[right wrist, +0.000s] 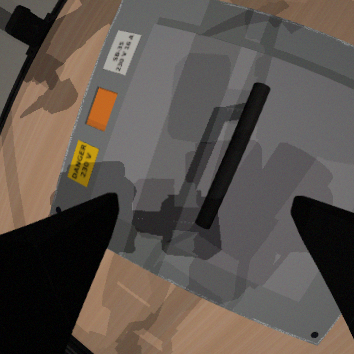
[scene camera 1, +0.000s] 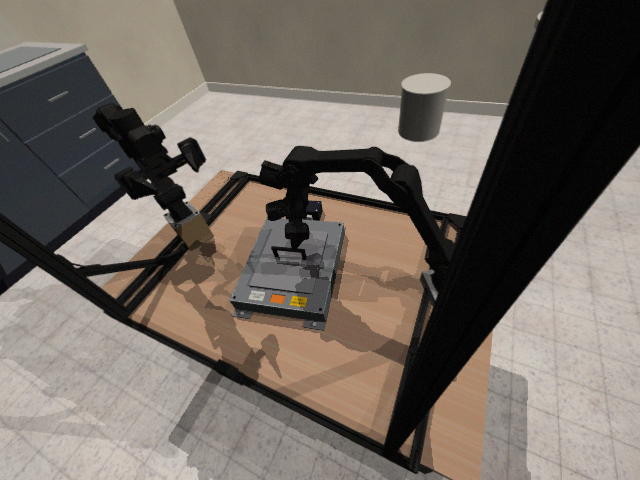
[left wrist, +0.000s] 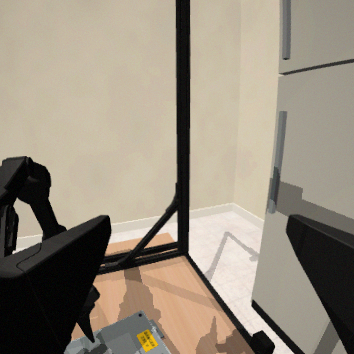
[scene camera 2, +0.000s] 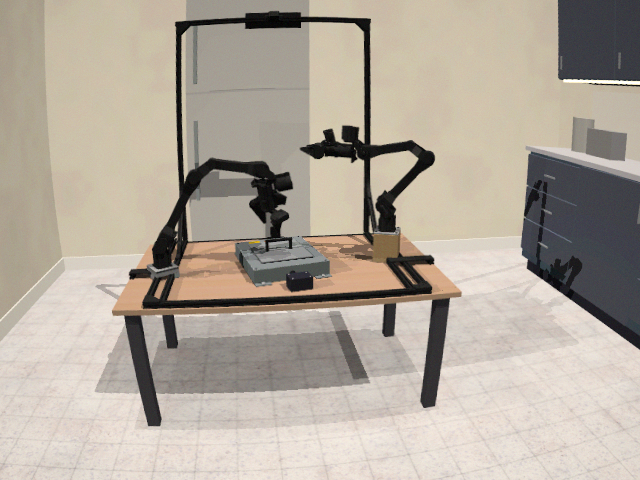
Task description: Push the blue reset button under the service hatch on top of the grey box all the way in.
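Note:
The grey box (scene camera 1: 240, 289) (scene camera 2: 289, 271) (left wrist: 115, 335) (right wrist: 300, 45) lies on the table. Its service hatch (scene camera 1: 281, 283) (right wrist: 135, 100) is down flat, with a black bar handle (scene camera 1: 288, 250) (scene camera 2: 279, 239) (right wrist: 232, 155) standing on it. The blue reset button does not show; the hatch covers the inside. My right gripper (scene camera 1: 285, 227) (scene camera 2: 269, 229) (right wrist: 206, 203) is open and empty, pointing down above the hatch, with the handle between the fingers' lines of reach in the right wrist view. My left gripper (scene camera 1: 163, 167) (scene camera 2: 306, 149) (left wrist: 199, 223) is open and empty, raised high, away from the box.
A small dark block (scene camera 1: 314, 208) (scene camera 2: 299, 281) sits against the box's end opposite the labels. An orange label (scene camera 1: 277, 298) (right wrist: 102, 109) and a yellow label (scene camera 1: 298, 301) (left wrist: 147, 340) (right wrist: 83, 163) mark the other end. Black frame rails (scene camera 2: 289, 300) edge the table.

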